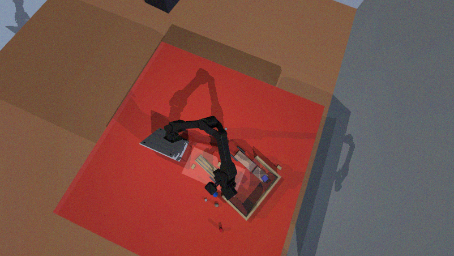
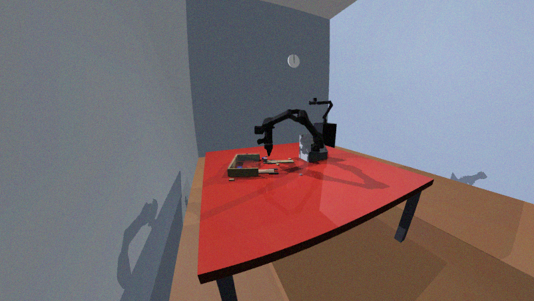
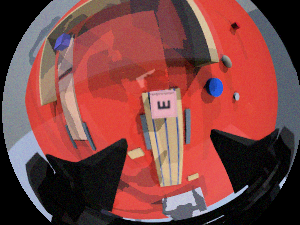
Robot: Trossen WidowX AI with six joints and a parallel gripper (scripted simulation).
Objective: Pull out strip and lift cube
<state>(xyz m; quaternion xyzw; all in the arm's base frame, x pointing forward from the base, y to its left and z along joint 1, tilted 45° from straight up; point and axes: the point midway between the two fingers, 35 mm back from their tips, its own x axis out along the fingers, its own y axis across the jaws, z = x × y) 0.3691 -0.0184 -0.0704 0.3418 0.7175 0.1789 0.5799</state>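
The labelled cube is 40 mm below my gripper tip and 30 mm ahead of it. Also, from my gripper tip: red piece 250 mm to the right, 140 mm ahead, 50 mm below.
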